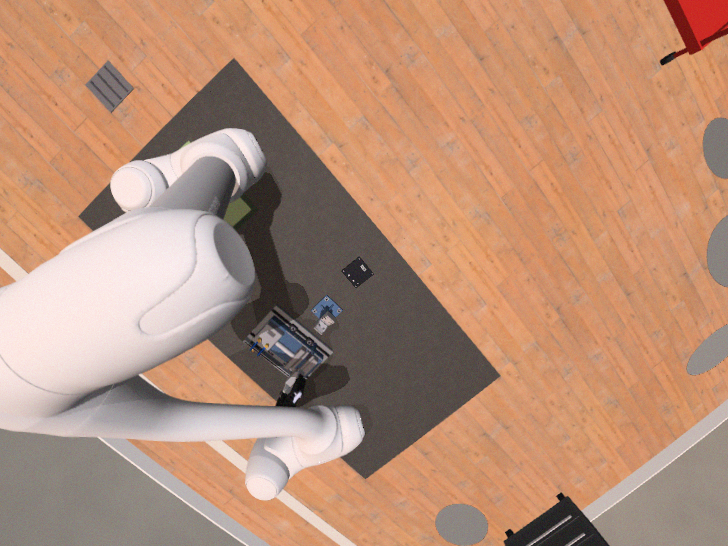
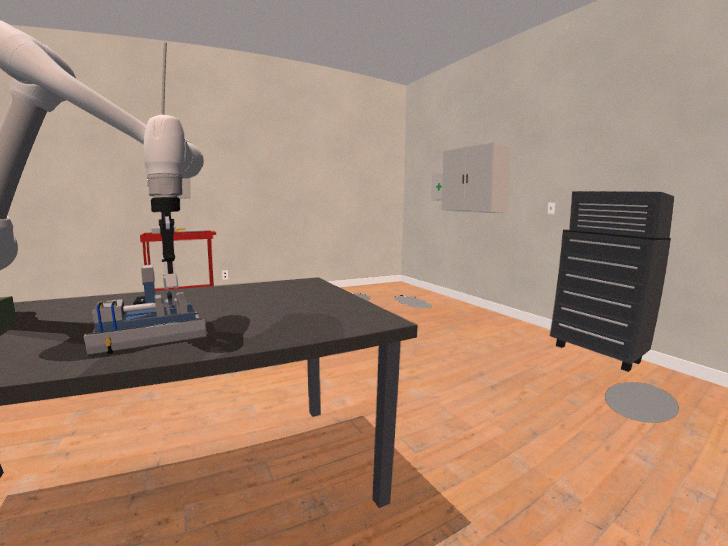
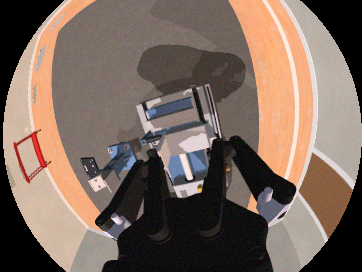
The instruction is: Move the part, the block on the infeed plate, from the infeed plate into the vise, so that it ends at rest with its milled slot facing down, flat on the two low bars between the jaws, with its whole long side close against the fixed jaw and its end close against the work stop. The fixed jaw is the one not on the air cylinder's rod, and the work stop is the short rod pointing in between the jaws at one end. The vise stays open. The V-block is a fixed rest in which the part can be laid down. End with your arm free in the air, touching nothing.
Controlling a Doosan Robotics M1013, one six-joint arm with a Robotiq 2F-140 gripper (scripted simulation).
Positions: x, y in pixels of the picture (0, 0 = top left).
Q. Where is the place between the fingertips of my gripper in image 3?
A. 187, 136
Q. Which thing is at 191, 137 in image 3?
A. A part.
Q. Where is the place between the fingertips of my gripper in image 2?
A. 170, 283
